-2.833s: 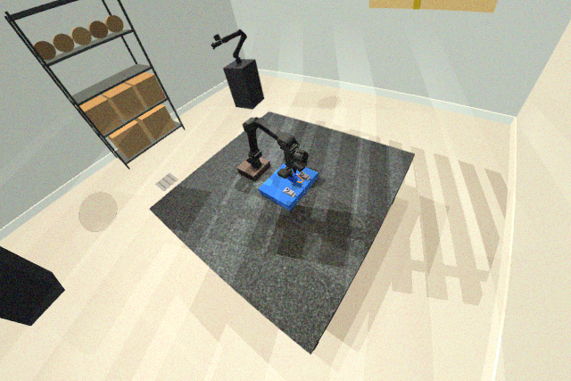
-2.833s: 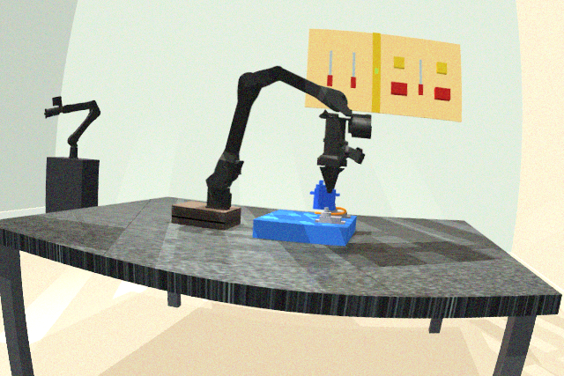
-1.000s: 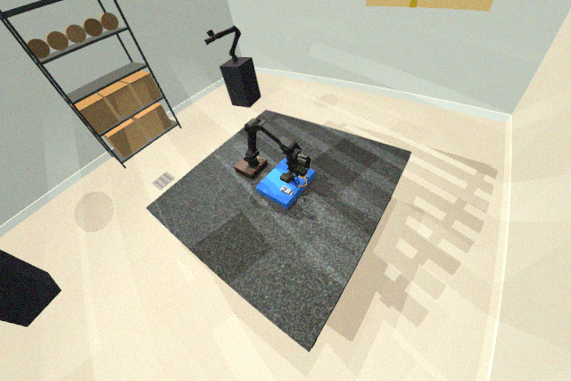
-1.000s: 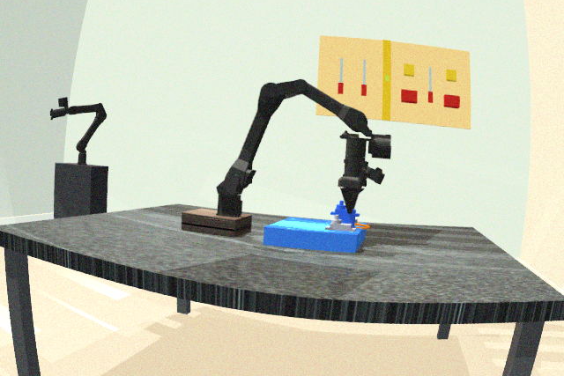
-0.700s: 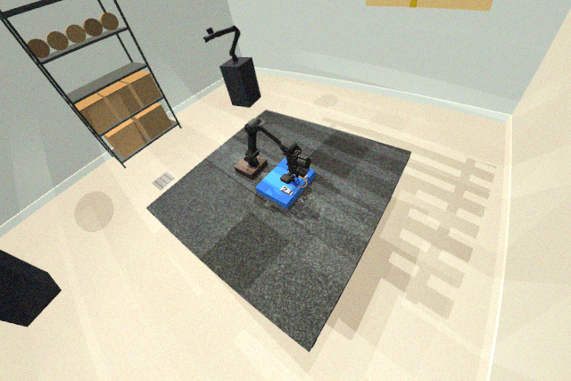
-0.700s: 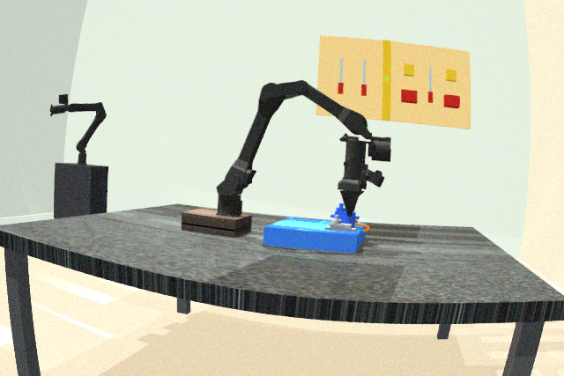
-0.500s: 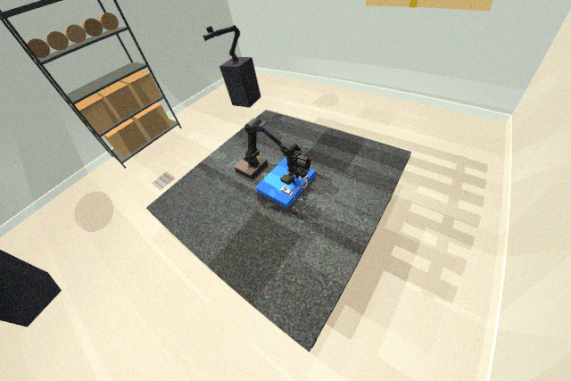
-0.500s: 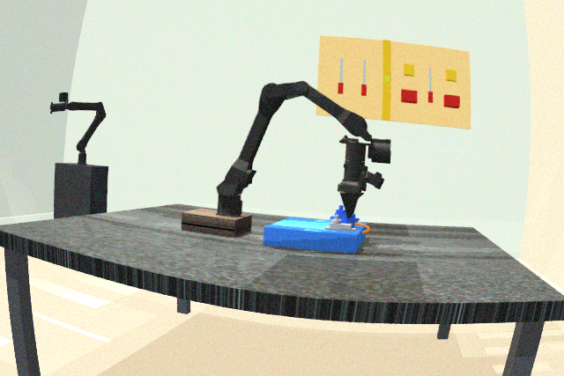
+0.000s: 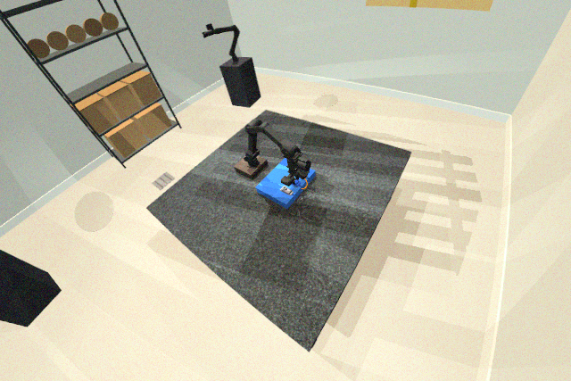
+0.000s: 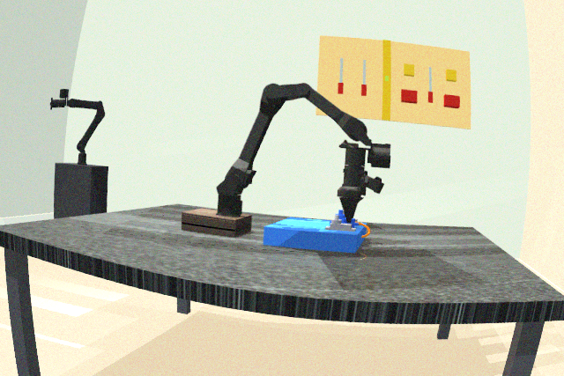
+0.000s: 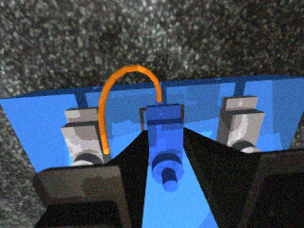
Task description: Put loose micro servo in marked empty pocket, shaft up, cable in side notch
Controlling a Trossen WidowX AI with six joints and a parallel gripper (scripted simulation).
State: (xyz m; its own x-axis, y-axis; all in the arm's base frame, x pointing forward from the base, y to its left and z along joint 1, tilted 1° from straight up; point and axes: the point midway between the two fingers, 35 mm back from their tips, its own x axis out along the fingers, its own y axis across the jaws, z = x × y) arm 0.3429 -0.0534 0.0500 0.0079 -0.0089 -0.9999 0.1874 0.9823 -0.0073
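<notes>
My gripper tip is now 120 mm past the deck, 40 mm above it and 20 mm to the right of it.
</notes>
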